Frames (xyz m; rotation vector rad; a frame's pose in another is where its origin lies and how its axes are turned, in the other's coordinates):
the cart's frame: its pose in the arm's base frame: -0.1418 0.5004 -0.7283 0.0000 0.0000 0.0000
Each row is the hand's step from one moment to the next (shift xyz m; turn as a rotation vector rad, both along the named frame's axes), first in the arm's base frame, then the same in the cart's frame.
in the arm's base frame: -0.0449 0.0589 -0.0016 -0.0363 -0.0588 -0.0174
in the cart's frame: -0.0449 0.0589 -0.0016 -0.0363 -0.0588 -0.0174
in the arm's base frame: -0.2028 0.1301 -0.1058 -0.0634 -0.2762 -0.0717
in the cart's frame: -0.2028 0.1301 -0.1058 -0.0634 -0.2762 -0.0717
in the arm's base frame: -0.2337 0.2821 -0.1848 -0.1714 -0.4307 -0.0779
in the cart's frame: -0.2337 0.2821 -0.1848 -0.1714 -0.4307 -0.0779
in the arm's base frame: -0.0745 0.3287 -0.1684 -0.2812 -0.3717 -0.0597
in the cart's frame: -0.0745 0.3287 -0.1684 -0.2812 -0.3717 -0.0597
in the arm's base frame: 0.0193 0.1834 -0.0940 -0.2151 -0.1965 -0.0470
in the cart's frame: 0.0193 0.1834 -0.0940 -0.2151 -0.1965 -0.0470
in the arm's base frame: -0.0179 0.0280 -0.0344 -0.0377 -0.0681 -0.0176
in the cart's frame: -0.0179 0.0280 -0.0344 -0.0377 -0.0681 -0.0176
